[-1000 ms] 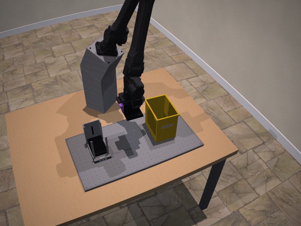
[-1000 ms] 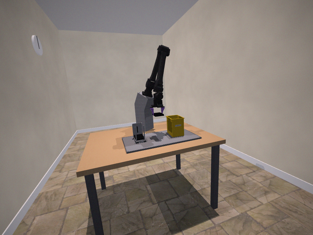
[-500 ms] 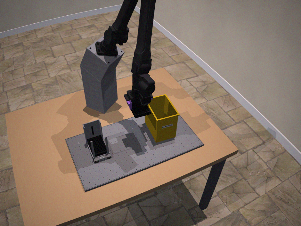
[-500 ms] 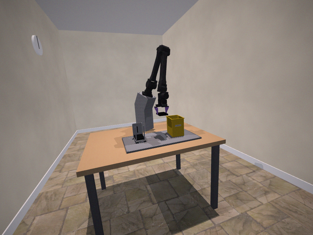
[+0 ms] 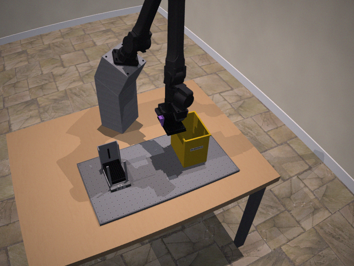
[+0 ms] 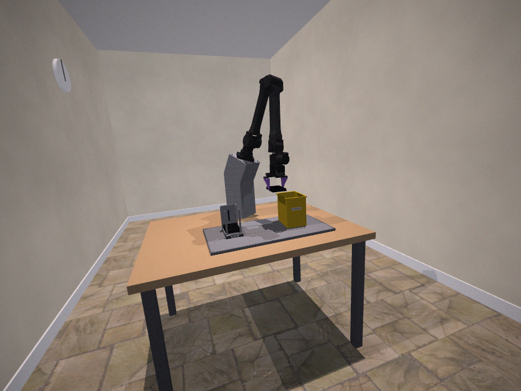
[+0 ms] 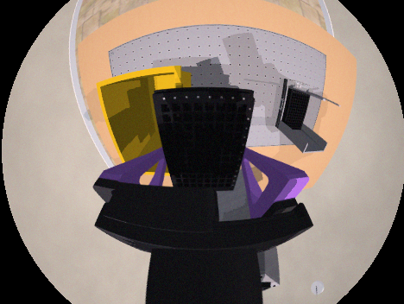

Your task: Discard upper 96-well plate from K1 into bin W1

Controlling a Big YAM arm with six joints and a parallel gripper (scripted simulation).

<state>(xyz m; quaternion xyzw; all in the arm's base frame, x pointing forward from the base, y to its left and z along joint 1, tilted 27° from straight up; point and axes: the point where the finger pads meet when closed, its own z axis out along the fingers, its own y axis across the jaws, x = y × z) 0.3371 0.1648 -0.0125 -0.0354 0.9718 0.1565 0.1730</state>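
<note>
The yellow plastics bin W1 lies 10 mm behind my hand, 90 mm to the left of it and 140 mm below it.
</note>
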